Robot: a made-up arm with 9 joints. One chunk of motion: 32 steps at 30 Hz.
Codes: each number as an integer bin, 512 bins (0 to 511) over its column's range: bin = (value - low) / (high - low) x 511, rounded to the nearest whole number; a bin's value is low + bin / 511 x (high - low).
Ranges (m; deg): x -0.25..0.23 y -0.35..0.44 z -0.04..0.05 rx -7..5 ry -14..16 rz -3..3
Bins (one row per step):
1: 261 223 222 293 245 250
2: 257 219 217 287 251 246
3: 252 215 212 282 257 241
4: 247 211 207 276 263 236
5: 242 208 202 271 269 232
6: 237 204 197 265 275 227
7: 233 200 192 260 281 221
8: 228 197 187 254 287 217
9: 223 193 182 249 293 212
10: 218 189 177 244 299 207
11: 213 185 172 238 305 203
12: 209 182 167 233 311 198
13: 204 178 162 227 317 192
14: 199 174 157 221 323 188
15: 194 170 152 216 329 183
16: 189 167 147 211 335 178
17: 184 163 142 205 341 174
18: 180 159 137 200 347 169
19: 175 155 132 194 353 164
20: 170 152 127 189 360 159
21: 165 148 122 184 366 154
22: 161 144 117 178 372 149
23: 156 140 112 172 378 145
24: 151 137 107 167 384 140
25: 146 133 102 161 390 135
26: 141 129 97 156 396 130
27: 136 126 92 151 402 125
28: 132 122 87 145 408 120
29: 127 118 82 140 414 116
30: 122 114 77 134 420 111
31: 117 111 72 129 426 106
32: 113 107 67 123 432 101
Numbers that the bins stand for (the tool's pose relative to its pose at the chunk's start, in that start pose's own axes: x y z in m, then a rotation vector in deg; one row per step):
1: -0.0048 -0.0052 -0.0009 -0.12 0.38 -0.06
2: -0.0086 -0.0114 -0.0018 -0.26 0.74 -0.11
3: -0.0133 -0.0176 -0.0027 -0.38 1.09 -0.17
4: -0.0180 -0.0238 -0.0035 -0.52 1.44 -0.23
5: -0.0227 -0.0284 -0.0044 -0.64 1.79 -0.28
6: -0.0274 -0.0346 -0.0053 -0.78 2.14 -0.33
7: -0.0311 -0.0408 -0.0062 -0.89 2.50 -0.41
8: -0.0358 -0.0454 -0.0071 -1.04 2.85 -0.45
9: -0.0405 -0.0516 -0.0079 -1.15 3.20 -0.51
10: -0.0452 -0.0578 -0.0088 -1.27 3.55 -0.57
11: -0.0499 -0.0640 -0.0097 -1.41 3.91 -0.62
12: -0.0537 -0.0686 -0.0106 -1.53 4.26 -0.68
13: -0.0584 -0.0748 -0.0115 -1.67 4.61 -0.75
14: -0.0631 -0.0810 -0.0123 -1.81 4.96 -0.79
15: -0.0678 -0.0872 -0.0132 -1.93 5.32 -0.85
16: -0.0725 -0.0918 -0.0141 -2.05 5.67 -0.91
17: -0.0772 -0.0980 -0.0150 -2.19 6.02 -0.96
18: -0.0809 -0.1042 -0.0159 -2.30 6.37 -1.02
19: -0.0856 -0.1104 -0.0168 -2.44 6.72 -1.07
20: -0.0903 -0.1150 -0.0176 -2.56 7.14 -1.13
21: -0.0950 -0.1212 -0.0185 -2.68 7.49 -1.19
22: -0.0988 -0.1274 -0.0194 -2.82 7.84 -1.25
23: -0.1035 -0.1336 -0.0203 -2.96 8.19 -1.30
24: -0.1082 -0.1382 -0.0212 -3.08 8.54 -1.36
25: -0.1129 -0.1444 -0.0220 -3.22 8.90 -1.41
26: -0.1176 -0.1506 -0.0229 -3.34 9.25 -1.47
27: -0.1223 -0.1552 -0.0238 -3.45 9.60 -1.53
28: -0.1260 -0.1614 -0.0247 -3.59 9.95 -1.59
29: -0.1307 -0.1676 -0.0256 -3.71 10.31 -1.64
30: -0.1354 -0.1738 -0.0264 -3.85 10.66 -1.70
31: -0.1401 -0.1784 -0.0273 -3.97 11.01 -1.76
32: -0.1439 -0.1846 -0.0282 -4.11 11.36 -1.81

